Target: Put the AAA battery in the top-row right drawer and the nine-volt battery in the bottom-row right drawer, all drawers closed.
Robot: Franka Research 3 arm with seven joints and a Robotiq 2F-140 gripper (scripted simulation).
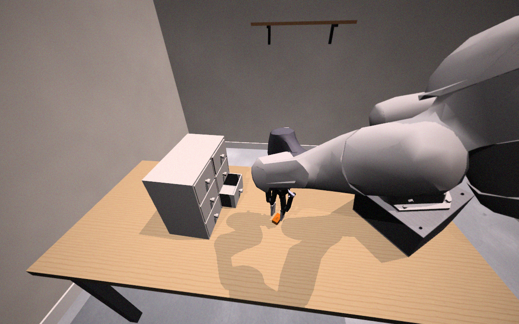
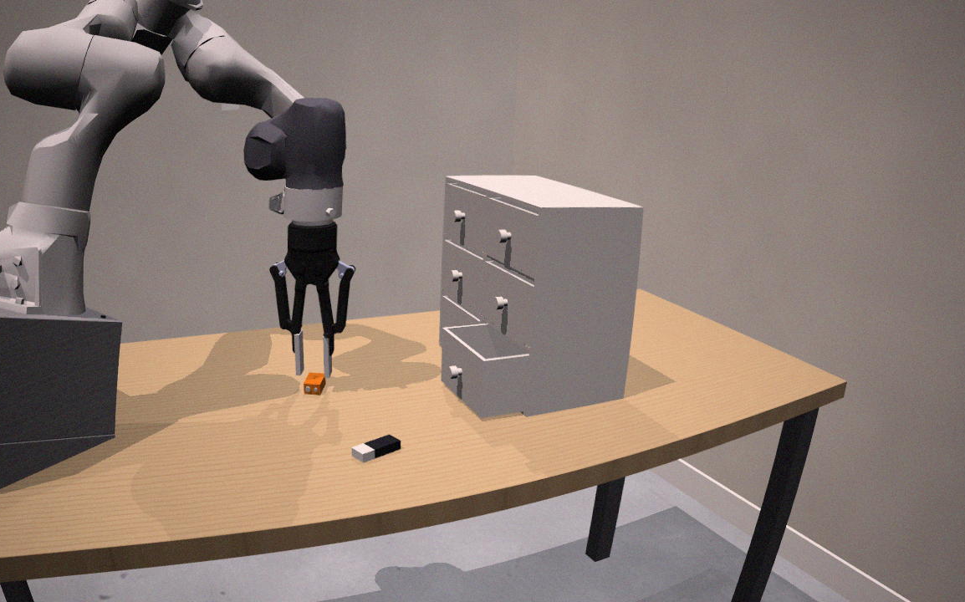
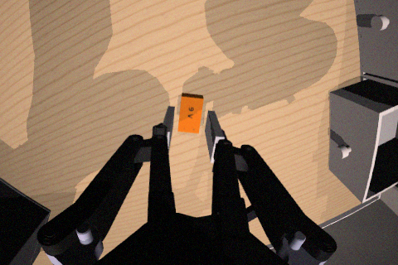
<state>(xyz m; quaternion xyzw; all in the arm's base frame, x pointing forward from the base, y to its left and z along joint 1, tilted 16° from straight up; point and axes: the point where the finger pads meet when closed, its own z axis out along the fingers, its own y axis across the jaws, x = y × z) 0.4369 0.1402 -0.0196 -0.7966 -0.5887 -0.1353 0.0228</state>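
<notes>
My gripper is now 5 cm above the orange nine-volt battery and 1 cm to the left of it. From my hand the other things lie so: AAA battery 33 cm ahead, 15 cm above, 3 cm to the right.
</notes>
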